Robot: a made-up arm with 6 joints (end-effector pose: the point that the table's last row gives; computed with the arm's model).
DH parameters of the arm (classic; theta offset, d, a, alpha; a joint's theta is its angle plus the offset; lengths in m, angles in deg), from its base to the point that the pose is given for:
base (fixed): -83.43 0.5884 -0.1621 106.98
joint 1: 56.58 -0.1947 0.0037 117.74
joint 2: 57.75 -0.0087 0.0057 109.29
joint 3: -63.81 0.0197 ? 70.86
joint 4: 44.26 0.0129 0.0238 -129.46
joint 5: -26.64 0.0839 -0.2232 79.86
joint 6: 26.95 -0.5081 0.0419 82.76
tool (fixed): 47.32 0.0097 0 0
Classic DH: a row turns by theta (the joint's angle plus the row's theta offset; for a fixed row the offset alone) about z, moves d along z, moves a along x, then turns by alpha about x.
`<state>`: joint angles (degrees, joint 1 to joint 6).
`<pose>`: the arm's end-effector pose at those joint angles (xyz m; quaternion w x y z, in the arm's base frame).
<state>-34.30 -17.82 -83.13 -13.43 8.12 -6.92</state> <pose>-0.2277 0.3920 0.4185 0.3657 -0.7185 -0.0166 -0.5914</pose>
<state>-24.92 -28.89 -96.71 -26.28 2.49 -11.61</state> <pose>-0.2143 0.3404 0.3594 0.0725 -0.8370 -0.0567 -0.5395</pose>
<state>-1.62 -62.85 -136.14 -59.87 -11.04 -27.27</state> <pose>-0.2026 0.0274 0.3359 0.7354 0.6032 0.0780 0.2987</pose>
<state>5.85 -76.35 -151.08 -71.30 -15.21 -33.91</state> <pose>-0.2129 -0.0876 0.4394 0.9120 0.3409 0.0558 0.2213</pose>
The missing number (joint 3, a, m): -0.0216
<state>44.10 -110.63 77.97 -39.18 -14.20 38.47</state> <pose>0.2563 -0.1444 1.0324 0.6706 -0.5294 0.4006 0.3310</pose>
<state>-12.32 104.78 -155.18 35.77 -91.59 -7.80</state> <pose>-0.3687 -0.0378 0.6606 0.4337 0.7569 0.4671 0.1443</pose>
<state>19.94 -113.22 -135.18 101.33 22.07 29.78</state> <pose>-0.2565 0.3136 0.3825 0.3621 -0.6505 -0.1855 -0.6414</pose>
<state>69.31 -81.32 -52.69 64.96 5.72 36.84</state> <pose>-0.1096 0.6368 0.6196 0.1178 -0.8196 0.1843 -0.5295</pose>
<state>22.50 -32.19 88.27 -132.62 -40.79 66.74</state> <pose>0.1873 -0.0302 0.1450 0.8710 0.1662 -0.4431 -0.1322</pose>
